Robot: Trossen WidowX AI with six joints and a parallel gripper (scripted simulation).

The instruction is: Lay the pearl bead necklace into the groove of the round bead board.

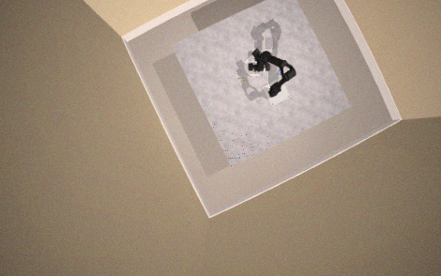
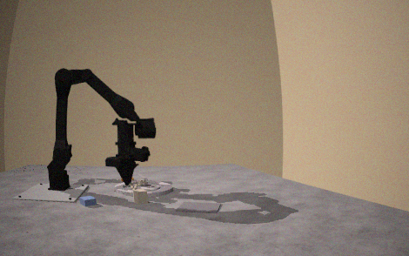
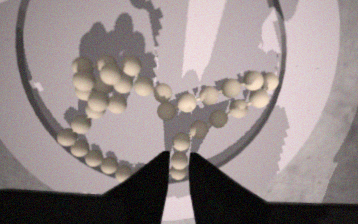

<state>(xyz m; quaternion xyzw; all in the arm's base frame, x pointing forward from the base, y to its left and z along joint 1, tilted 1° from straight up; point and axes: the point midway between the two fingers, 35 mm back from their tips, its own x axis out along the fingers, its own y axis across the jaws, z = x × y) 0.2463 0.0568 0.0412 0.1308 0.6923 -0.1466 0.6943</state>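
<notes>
The round bead board lies 5 cm ahead of my gripper tip and 1 cm below it. From my gripper tip the other things lie so: flat grey plate (20 cm ahead, 23 cm to the right, 1 cm below); then cream cube (5 cm ahead, 17 cm to the right); then blue block (10 cm behind, 20 cm to the right, 1 cm below).
</notes>
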